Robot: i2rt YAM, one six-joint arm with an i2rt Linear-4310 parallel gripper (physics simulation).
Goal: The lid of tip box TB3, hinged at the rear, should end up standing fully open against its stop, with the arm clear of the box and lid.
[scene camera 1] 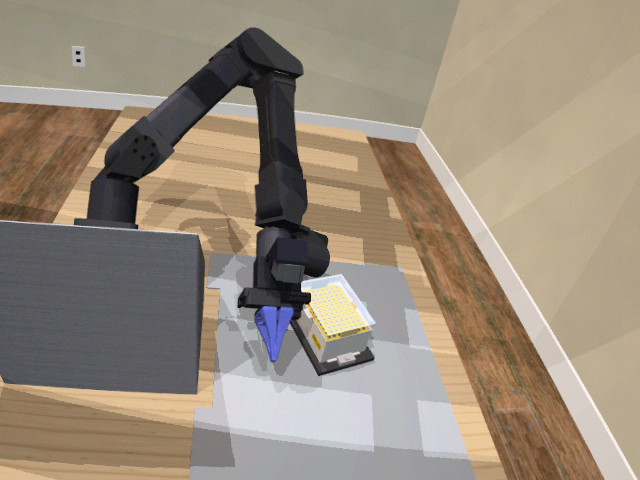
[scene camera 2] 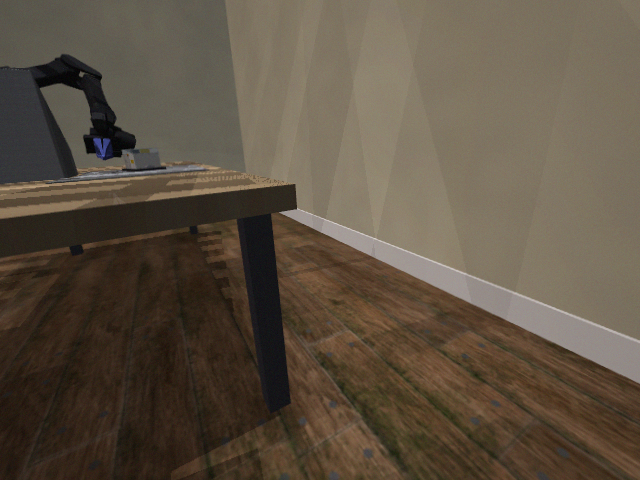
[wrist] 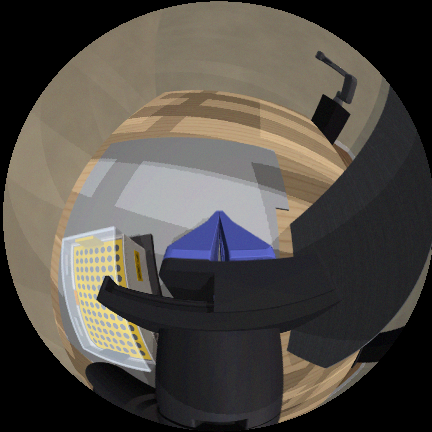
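Where they show: gripper, fingertip midpoint: (scene camera 1: pixel 273 361) (scene camera 2: pixel 104 158) (wrist: pixel 218 216); arm's base, link origin: (scene camera 1: pixel 109 241).
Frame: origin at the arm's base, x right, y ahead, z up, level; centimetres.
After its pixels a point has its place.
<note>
Tip box TB3 (scene camera 1: pixel 355 344) {x 5.2, y 36.3, z -17.7 cm} (scene camera 2: pixel 142 161) {x 5.8, y 33.0, z -17.8 cm} (wrist: pixel 131 270) {x 3.3, y 29.9, z -16.1 cm} is a pale box with a yellow side label and a yellow perforated rack (scene camera 1: pixel 336 310) (wrist: pixel 95 280). It sits in a black base (scene camera 1: pixel 305 343) {x 2.1, y 29.1, z -20.3 cm} (wrist: pixel 148 245) {x 6.7, y 29.9, z -20.3 cm}. Its clear lid (scene camera 1: pixel 360 304) {x 0.5, y 37.6, z -13.3 cm} (wrist: pixel 66 280) {x 0.7, y 36.8, z -13.3 cm} appears to lie down over the rack, not upright; its exact angle is hard to tell. My gripper (scene camera 1: pixel 273 357) {x 8.3, y 22.0, z -16.1 cm} (scene camera 2: pixel 104 156) {x 8.3, y 22.0, z -16.1 cm} (wrist: pixel 218 216) {x 8.3, y 22.0, z -16.1 cm} is shut and empty, with its blue fingertips together above the mat, left of the box in scene camera 1. The gripper body hides the box's rear left corner there.
A grey mat (scene camera 1: pixel 289 408) {x 13.5, y 24.0, z -21.0 cm} (wrist: pixel 175 185) {x 15.9, y 27.3, z -21.1 cm} lies under the box on the wooden table (scene camera 1: pixel 118 428) {x 14.1, y -0.3, z -21.3 cm} (scene camera 2: pixel 155 206) {x 82.9, y 24.8, z -22.2 cm}. A large dark grey block (scene camera 1: pixel 98 310) {x 7.9, y -1.0, z -4.3 cm} (scene camera 2: pixel 23 129) {x 8.8, y 5.4, z -7.0 cm} (wrist: pixel 360 225) {x 4.1, y 11.6, z -9.7 cm} stands left of the gripper in scene camera 1. The wrist housing (scene camera 1: pixel 315 253) {x -7.1, y 31.0, z -8.6 cm} is close to the box's rear.
</note>
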